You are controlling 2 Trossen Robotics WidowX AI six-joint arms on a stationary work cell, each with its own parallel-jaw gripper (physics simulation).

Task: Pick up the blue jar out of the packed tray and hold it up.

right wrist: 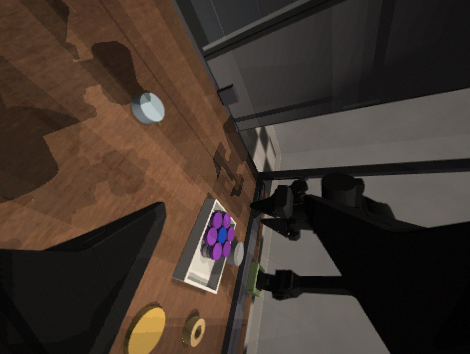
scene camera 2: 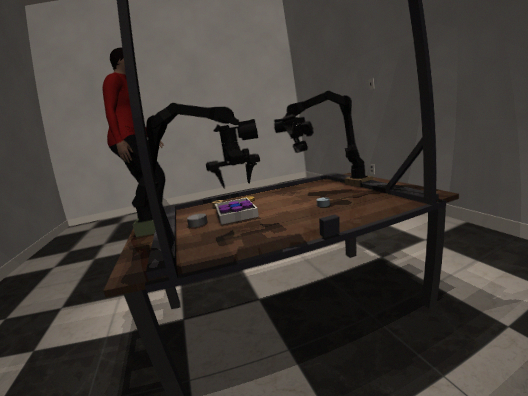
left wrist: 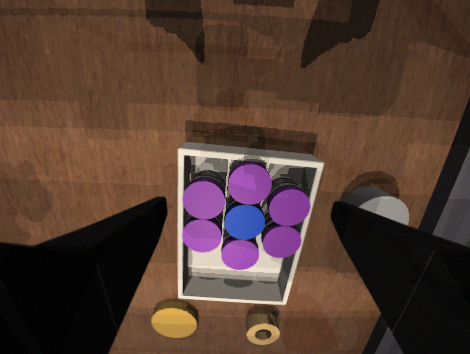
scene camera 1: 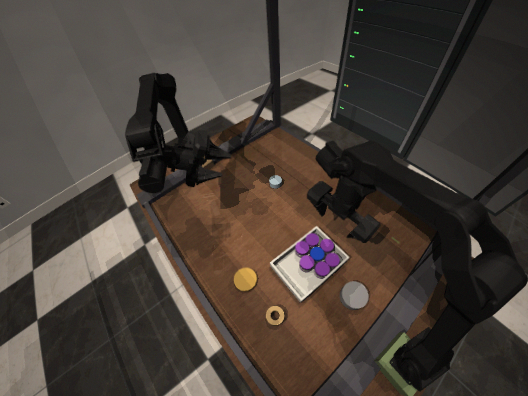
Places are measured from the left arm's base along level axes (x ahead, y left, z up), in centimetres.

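Pixels of known places: left gripper, fingertip midpoint: (right wrist: 255, 213) (scene camera 2: 236, 185) (left wrist: 250, 207) (scene camera 1: 335, 225); right gripper, fingertip midpoint: (right wrist: 235, 204) (scene camera 2: 294, 143) (scene camera 1: 226, 166); left arm's base, origin of the base link: (right wrist: 259, 280) (scene camera 2: 147, 218) (scene camera 1: 407, 363); right arm's base, origin of the base link: (scene camera 2: 358, 177).
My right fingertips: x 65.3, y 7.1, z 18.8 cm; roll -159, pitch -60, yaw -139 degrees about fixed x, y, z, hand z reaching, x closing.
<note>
For each thing: its top centre in the pictures, then the offset to it from my right fingertips.
- blue jar, middle of its top: (left wrist: 244, 222) (right wrist: 222, 235) (scene camera 1: 317, 253) (scene camera 2: 235, 205) dx -30.2, dy -9.6, dz -19.4 cm
- white tray, middle of its top: (left wrist: 241, 240) (right wrist: 216, 245) (scene camera 1: 310, 260) (scene camera 2: 234, 205) dx -30.3, dy -6.7, dz -20.3 cm
- grey round lid-like cylinder, middle of its top: (left wrist: 377, 225) (scene camera 1: 355, 294) (right wrist: 239, 253) (scene camera 2: 196, 216) dx -45.7, dy -10.1, dz -20.8 cm
- yellow disc, middle of its top: (left wrist: 174, 323) (right wrist: 148, 332) (scene camera 1: 245, 278) dx -22.4, dy +11.9, dz -22.6 cm
- tan ring, middle of its top: (left wrist: 263, 334) (scene camera 1: 275, 315) (right wrist: 198, 332) dx -36.2, dy +10.9, dz -21.3 cm
- pale blue cylinder, middle of its top: (right wrist: 153, 107) (scene camera 2: 323, 199) (scene camera 1: 275, 179) dx +2.4, dy -18.6, dz -21.4 cm
The blue jar (scene camera 1: 317, 253) (scene camera 2: 235, 205) (left wrist: 244, 222) (right wrist: 222, 235) stands in the white tray (scene camera 1: 295, 272) (scene camera 2: 239, 216) (left wrist: 232, 300) (right wrist: 192, 250), ringed closely by several purple-lidded jars (scene camera 1: 306, 262) (left wrist: 250, 183). One end of the tray is bare. My left gripper (scene camera 1: 335, 225) (scene camera 2: 236, 185) (left wrist: 250, 207) (right wrist: 255, 213) is open and empty, pointing down well above the table; in the left wrist view the blue lid shows between its fingers, slightly below the line of the tips. My right gripper (scene camera 1: 225, 165) (right wrist: 235, 204) is open and empty, raised far from the tray.
A grey round lid-like cylinder (scene camera 1: 354, 295) (scene camera 2: 197, 220) (left wrist: 387, 210) stands beside the tray. A yellow disc (scene camera 1: 245, 279) (left wrist: 174, 321) and a tan ring (scene camera 1: 268, 317) (left wrist: 251, 334) lie near its bare end. A pale blue cylinder (scene camera 1: 275, 181) (scene camera 2: 323, 202) (right wrist: 148, 108) stands farther off.
</note>
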